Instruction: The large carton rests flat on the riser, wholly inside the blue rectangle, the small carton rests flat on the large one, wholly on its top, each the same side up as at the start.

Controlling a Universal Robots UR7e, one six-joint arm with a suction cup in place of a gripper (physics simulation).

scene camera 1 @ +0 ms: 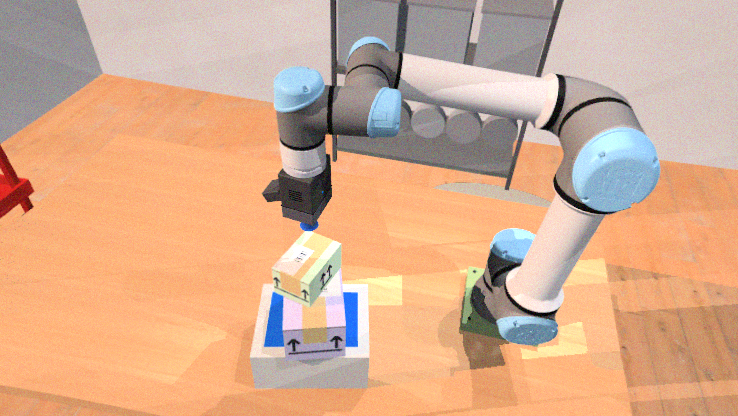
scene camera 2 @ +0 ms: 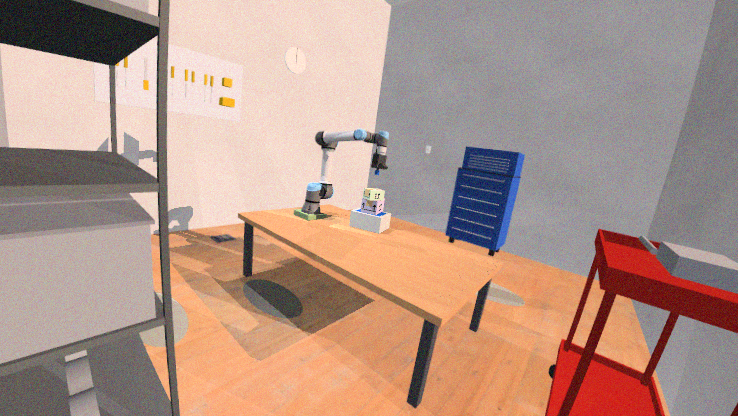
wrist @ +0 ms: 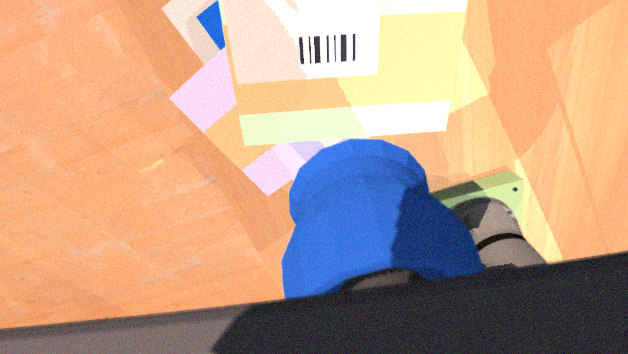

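The small green-edged carton (scene camera 1: 317,253) (scene camera 2: 374,194) (wrist: 405,60) lies on the large purple carton (scene camera 1: 314,315) (scene camera 2: 371,207) (wrist: 206,95), label up, turned at an angle; its left corner appears to reach past the large carton's left edge in scene camera 1. The large carton stands arrows up on the white riser (scene camera 1: 310,374) (scene camera 2: 366,222) (wrist: 181,15); its front crosses the front edge of the blue rectangle (scene camera 1: 350,320) (wrist: 212,22) onto the riser's rim. Its rear is hidden. My suction cup (scene camera 1: 309,226) (scene camera 2: 377,172) (wrist: 357,165) is open, hanging above the small carton with a visible gap.
The arm's green base plate (scene camera 1: 483,330) (scene camera 2: 308,214) is right of the riser in scene camera 1. All stand on the wooden table (scene camera 1: 155,258) (scene camera 2: 356,253). A grey shelf rack (scene camera 1: 333,113), a red cart (scene camera 2: 666,294) and a blue cabinet (scene camera 2: 483,201) stand off the table.
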